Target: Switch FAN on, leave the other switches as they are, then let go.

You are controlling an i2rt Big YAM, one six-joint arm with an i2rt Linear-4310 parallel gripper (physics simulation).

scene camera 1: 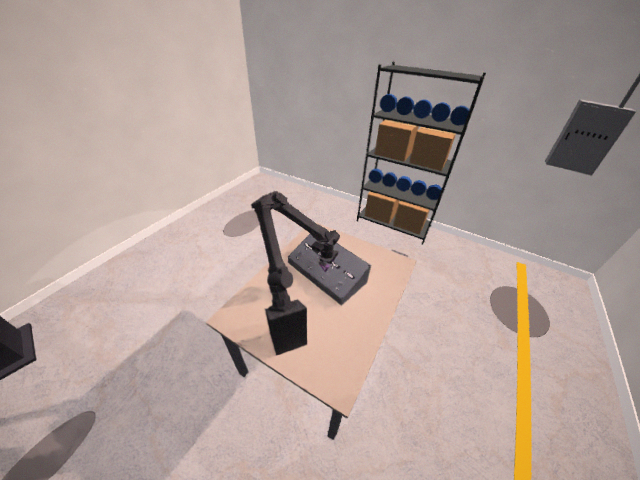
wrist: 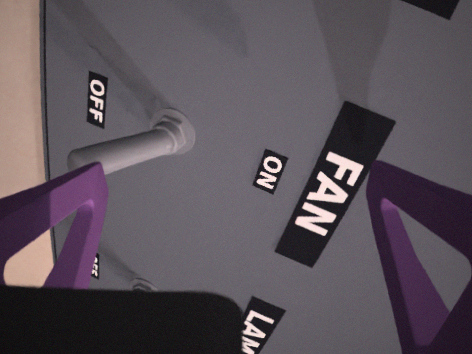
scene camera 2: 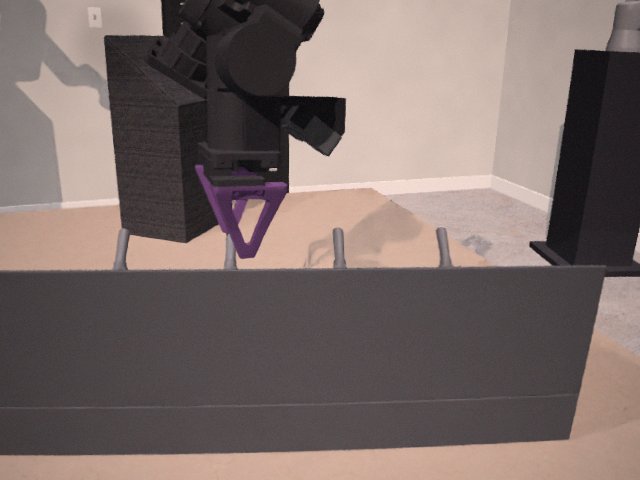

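Pixels of known places: gripper, between the fingertips: (scene camera 1: 328, 265) (wrist: 236, 176) (scene camera 2: 237, 244); arm's base, origin of its link: (scene camera 1: 283, 307) (scene camera 2: 179, 72).
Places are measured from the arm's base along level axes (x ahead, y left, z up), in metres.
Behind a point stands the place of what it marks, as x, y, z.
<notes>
The FAN switch, a grey lever (wrist: 125, 148) @(0.421, 0.119, -0.160) (scene camera 2: 230, 257) @(0.435, 0.114, -0.171), stands on the dark grey switch box (wrist: 215, 225) @(0.465, 0.073, -0.173) (scene camera 2: 289, 335) @(0.626, 0.174, -0.161) (scene camera 1: 355, 289) @(0.496, -0.074, -0.234). In the wrist view it leans toward its OFF label (wrist: 97, 100) @(0.401, 0.115, -0.201), away from its ON label (wrist: 270, 171) @(0.479, 0.114, -0.167), beside the FAN nameplate (wrist: 335, 185) @(0.504, 0.120, -0.156). My gripper (wrist: 236, 176) @(0.461, 0.124, -0.146) (scene camera 2: 236, 242) @(0.461, 0.124, -0.146) (scene camera 1: 324, 267) @(0.461, 0.124, -0.146) is wide open with purple fingers. One fingertip overlaps the lever's free end in the wrist view; whether they touch is unclear. The other fingertip is beyond the ON label, by the nameplate. In scene camera 1 the FAN lever is too small to tell.
Other levers (scene camera 2: 121, 250) @(0.427, -0.004, -0.165) (scene camera 2: 338, 249) @(0.430, 0.233, -0.165) (scene camera 2: 444, 248) @(0.431, 0.353, -0.165) stand in the same row to both sides. A partly hidden LAMP nameplate (wrist: 261, 325) @(0.504, 0.013, -0.156) lies near FAN's. The box sits on a tan table (scene camera 1: 336, 346) @(0.153, -0.225, -0.275). A shelf rack (scene camera 1: 431, 73) stands behind the table.
</notes>
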